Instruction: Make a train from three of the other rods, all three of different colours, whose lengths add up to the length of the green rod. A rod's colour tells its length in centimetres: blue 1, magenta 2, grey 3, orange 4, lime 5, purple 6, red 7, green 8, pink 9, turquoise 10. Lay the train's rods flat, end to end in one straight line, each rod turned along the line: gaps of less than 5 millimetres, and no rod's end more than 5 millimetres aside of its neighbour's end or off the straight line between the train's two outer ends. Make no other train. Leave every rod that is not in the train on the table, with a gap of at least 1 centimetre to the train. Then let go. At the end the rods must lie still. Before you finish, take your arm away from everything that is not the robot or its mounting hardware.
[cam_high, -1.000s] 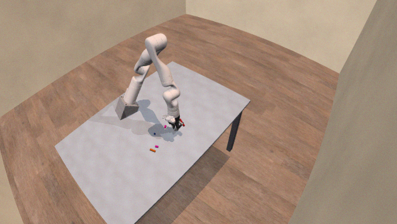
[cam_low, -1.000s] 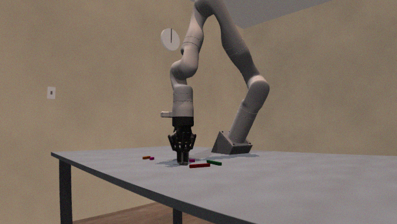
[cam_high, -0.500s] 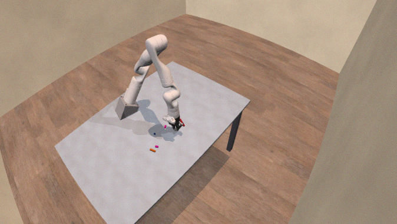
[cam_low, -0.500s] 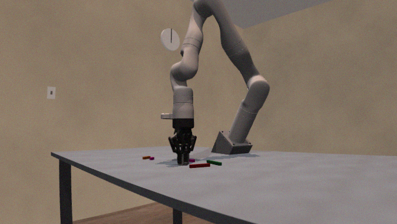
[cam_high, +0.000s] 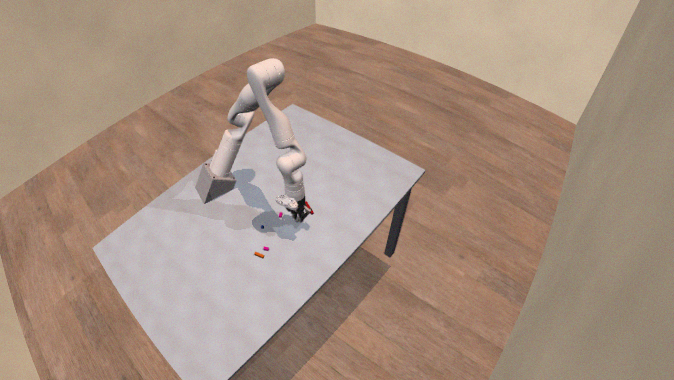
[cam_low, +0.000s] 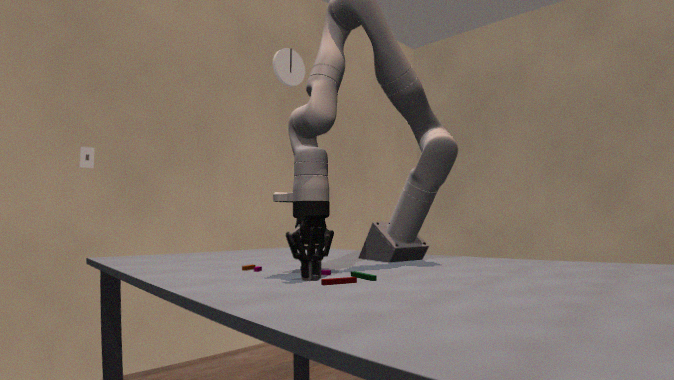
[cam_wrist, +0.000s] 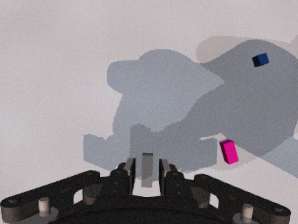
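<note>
Now: the grey rod 10 mm below my hand. From my hand the other things lie so: red rod 70 mm to the left, 10 mm below; then green rod 80 mm behind, 70 mm to the left, 10 mm below; then blue rod 120 mm to the right, 100 mm behind, 10 mm below.
</note>
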